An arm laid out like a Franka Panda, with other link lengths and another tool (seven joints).
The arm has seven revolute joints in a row. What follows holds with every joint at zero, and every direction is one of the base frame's. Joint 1 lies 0.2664 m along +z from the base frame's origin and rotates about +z. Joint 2 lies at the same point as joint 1 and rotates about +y. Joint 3 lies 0.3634 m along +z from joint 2 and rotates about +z. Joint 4 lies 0.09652 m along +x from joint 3 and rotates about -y. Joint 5 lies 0.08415 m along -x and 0.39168 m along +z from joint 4 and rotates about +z. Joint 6 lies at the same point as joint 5 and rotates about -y. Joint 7 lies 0.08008 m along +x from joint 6 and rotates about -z. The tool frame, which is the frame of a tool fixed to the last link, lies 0.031 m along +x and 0.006 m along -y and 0.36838 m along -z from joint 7; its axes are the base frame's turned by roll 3.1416, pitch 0.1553 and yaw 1.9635 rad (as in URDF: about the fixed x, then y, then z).
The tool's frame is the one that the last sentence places.
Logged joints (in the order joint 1, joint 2, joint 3, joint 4, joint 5, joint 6, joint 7), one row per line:
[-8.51, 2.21, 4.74, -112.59, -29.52, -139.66, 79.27]
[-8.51, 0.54, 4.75, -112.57, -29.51, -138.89, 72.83]
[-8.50, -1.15, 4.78, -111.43, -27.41, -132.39, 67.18]
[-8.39, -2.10, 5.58, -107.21, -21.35, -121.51, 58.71]
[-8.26, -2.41, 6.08, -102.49, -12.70, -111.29, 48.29]
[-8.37, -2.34, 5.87, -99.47, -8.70, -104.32, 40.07]
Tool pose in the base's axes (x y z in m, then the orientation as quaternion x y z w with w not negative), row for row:
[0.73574, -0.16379, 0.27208, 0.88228, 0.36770, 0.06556, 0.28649]
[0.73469, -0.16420, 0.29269, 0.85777, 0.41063, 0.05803, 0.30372]
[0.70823, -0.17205, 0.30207, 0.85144, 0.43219, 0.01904, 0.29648]
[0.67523, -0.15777, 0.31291, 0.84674, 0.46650, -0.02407, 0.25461]
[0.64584, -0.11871, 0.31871, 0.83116, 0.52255, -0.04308, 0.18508]
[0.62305, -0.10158, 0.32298, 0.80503, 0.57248, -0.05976, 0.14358]
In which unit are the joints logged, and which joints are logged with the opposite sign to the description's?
The joints are logged in degrees. Opposite sign: joint 6.
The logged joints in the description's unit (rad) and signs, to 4 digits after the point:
[-0.1485, 0.0386, 0.0827, -1.9651, -0.5152, 2.4375, 1.3835]
[-0.1485, 0.0094, 0.0829, -1.9647, -0.5150, 2.4241, 1.2711]
[-0.1484, -0.0201, 0.0834, -1.9448, -0.4784, 2.3106, 1.1725]
[-0.1464, -0.0367, 0.0974, -1.8712, -0.3726, 2.1207, 1.0247]
[-0.1442, -0.0421, 0.1061, -1.7888, -0.2217, 1.9424, 0.8428]
[-0.1461, -0.0408, 0.1025, -1.7361, -0.1518, 1.8207, 0.6994]

